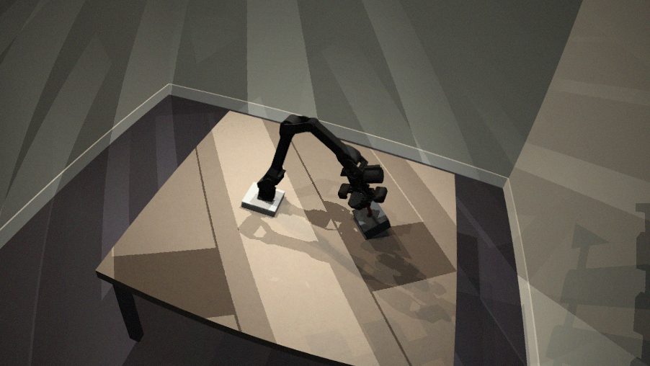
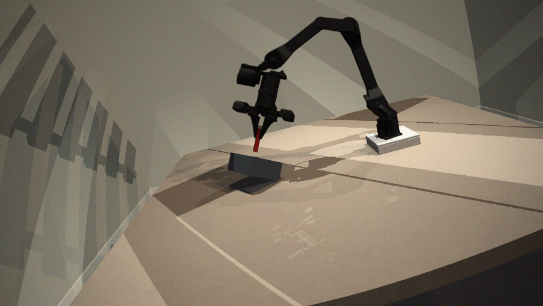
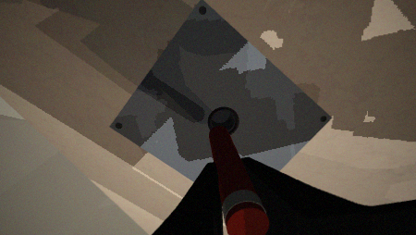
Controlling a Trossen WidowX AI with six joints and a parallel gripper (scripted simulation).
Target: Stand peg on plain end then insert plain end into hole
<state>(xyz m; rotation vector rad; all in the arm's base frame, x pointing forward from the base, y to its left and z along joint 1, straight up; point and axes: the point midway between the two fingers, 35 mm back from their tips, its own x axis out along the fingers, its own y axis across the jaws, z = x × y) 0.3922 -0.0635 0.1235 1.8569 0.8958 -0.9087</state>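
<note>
Now: gripper tip 30 mm short of the sloped panel, 20 mm to the right of it and 80 mm above it. From my gripper tip the other things lie so: red peg 10 mm behind, 10 mm to the right, 10 mm above; dark flat foot 50 mm ahead, 20 mm to the left, 120 mm below.
</note>
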